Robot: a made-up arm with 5 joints.
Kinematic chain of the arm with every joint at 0, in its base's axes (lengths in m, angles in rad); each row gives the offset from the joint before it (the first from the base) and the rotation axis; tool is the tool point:
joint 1: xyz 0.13 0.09 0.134 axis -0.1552 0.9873 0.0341
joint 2: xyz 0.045 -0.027 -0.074 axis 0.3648 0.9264 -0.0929
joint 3: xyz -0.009 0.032 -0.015 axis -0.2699 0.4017 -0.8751
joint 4: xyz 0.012 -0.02 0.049 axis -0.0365 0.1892 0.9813
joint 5: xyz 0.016 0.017 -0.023 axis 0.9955 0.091 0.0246
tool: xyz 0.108 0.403 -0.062
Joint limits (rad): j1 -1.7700..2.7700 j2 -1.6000..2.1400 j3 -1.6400..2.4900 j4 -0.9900..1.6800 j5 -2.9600..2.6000
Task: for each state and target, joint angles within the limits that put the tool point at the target. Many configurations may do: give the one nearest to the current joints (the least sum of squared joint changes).
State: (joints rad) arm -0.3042 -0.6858 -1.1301 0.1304 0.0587
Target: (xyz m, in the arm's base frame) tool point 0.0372 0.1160 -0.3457
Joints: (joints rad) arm -0.1199 -0.9493 -1.3510 0.4037 0.0366
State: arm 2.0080 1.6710 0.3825 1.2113 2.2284
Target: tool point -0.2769 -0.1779 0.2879
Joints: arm 2.3574 1.6601 0.5608 0.7533 2.3603
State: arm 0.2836 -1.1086 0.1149 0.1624 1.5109
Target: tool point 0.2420 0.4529 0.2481
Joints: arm 0.3553 -0.8376 0.4125 0.1267 0.9842
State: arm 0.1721 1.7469 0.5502 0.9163 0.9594
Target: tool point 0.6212 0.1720 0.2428
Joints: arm -0.6064 2.0371 0.2672 0.9724 1.2350
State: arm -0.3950 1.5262 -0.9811 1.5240 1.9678
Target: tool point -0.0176 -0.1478 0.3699
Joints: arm -0.3601 0.6309 -1.6400 1.6800 1.8555
